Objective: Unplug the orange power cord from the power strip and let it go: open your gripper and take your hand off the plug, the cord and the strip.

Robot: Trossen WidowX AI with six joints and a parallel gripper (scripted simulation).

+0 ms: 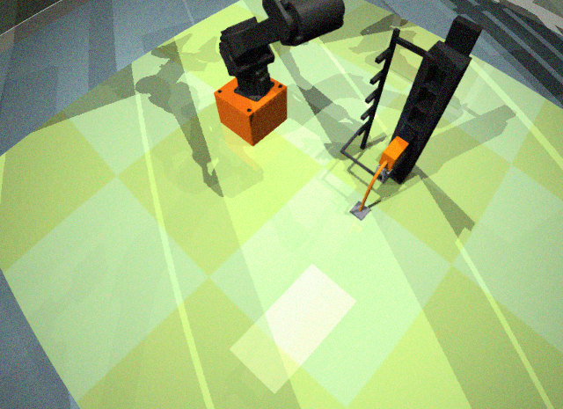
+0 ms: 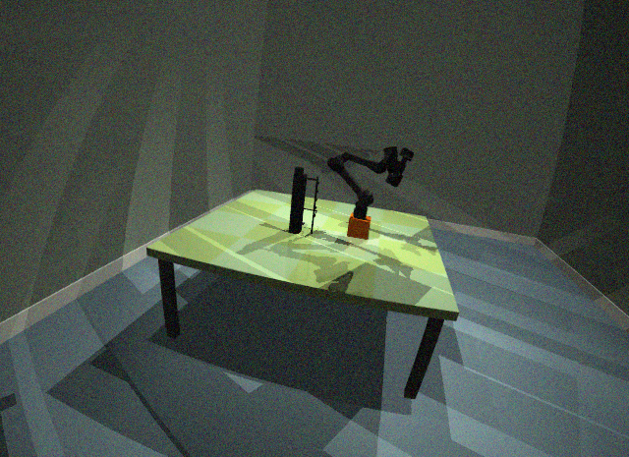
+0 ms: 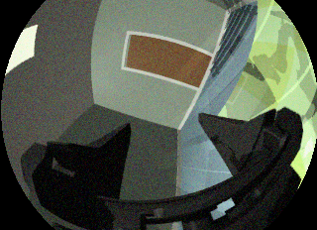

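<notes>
Now: gripper tip 470 mm short of the orange plug, 230 mm to the left of it and 280 mm above it.
</notes>
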